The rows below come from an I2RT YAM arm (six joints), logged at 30 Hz.
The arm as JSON. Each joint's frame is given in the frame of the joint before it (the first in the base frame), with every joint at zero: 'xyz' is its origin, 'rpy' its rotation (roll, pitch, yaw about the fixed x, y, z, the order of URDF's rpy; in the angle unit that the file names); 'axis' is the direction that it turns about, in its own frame. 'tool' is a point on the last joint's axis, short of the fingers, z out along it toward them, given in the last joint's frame.
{
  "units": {
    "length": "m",
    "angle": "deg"
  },
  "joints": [
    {
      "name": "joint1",
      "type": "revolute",
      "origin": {
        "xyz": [
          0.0,
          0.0,
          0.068
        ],
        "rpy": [
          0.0,
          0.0,
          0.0
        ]
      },
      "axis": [
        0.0,
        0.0,
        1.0
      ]
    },
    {
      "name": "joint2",
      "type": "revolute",
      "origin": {
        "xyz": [
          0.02,
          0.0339,
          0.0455
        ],
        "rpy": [
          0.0,
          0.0,
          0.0
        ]
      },
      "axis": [
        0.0,
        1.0,
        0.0
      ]
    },
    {
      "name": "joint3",
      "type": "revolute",
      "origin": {
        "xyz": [
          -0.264,
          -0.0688,
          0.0
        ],
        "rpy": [
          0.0,
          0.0,
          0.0
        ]
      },
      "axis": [
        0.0,
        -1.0,
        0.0
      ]
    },
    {
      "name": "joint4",
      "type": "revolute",
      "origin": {
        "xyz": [
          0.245,
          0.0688,
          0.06
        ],
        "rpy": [
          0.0,
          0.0,
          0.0
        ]
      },
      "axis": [
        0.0,
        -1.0,
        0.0
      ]
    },
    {
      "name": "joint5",
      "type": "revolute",
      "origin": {
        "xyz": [
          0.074,
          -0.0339,
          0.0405
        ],
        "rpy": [
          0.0,
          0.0,
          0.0
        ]
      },
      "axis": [
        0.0,
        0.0,
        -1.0
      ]
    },
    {
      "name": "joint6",
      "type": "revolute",
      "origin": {
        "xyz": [
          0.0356,
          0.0,
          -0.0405
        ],
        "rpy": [
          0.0,
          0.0,
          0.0
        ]
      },
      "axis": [
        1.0,
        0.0,
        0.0
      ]
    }
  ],
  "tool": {
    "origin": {
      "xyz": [
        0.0,
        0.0,
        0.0
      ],
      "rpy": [
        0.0,
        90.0,
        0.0
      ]
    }
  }
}
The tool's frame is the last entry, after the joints.
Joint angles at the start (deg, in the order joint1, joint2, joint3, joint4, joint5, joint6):
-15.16 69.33 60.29 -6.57 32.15 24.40
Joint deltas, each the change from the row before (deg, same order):
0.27 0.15 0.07 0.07 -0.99 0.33
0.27 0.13 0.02 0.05 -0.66 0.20
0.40 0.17 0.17 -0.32 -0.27 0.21
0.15 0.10 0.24 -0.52 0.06 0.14
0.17 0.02 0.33 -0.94 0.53 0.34
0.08 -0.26 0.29 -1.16 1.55 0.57
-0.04 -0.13 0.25 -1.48 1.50 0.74
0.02 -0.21 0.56 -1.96 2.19 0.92
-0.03 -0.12 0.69 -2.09 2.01 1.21
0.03 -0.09 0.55 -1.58 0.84 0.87
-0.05 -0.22 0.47 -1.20 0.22 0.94
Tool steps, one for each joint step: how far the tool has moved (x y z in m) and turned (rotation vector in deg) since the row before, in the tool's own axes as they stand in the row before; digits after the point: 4 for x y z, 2 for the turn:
0.0008 0.0020 -0.0001 -1.15 0.49 0.26
0.0010 0.0017 -0.0001 -0.83 0.40 0.11
0.0010 0.0020 -0.0004 -0.50 0.48 -0.05
0.0001 0.0007 -0.0002 0.05 0.31 -0.09
-0.0001 0.0003 -0.0007 0.55 0.31 -0.02
-0.0011 -0.0012 -0.0018 1.55 -0.19 0.23
0.0000 -0.0019 -0.0009 1.79 0.14 0.15
-0.0014 -0.0021 -0.0019 2.37 -0.14 0.23
-0.0017 -0.0020 -0.0016 2.28 -0.07 0.45
-0.0012 -0.0010 -0.0014 1.07 0.23 0.28
-0.0018 -0.0010 -0.0016 0.44 0.22 0.63

